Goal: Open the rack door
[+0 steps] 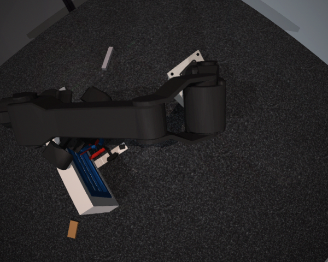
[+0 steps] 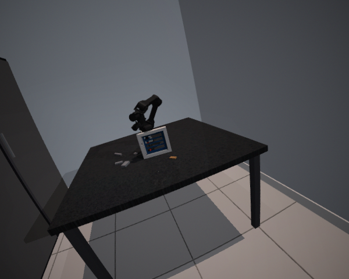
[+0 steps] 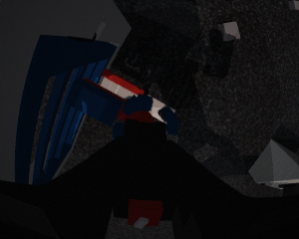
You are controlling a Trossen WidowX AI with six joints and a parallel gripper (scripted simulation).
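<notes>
Now: gripper tip 20 mm above the upright handle and 10 mm to the right of it. Round my gripper tip: grey bar: 260 mm to the right, 220 mm behind, 130 mm below; then brown block: 240 mm ahead, 140 mm below, 90 mm to the left.
</notes>
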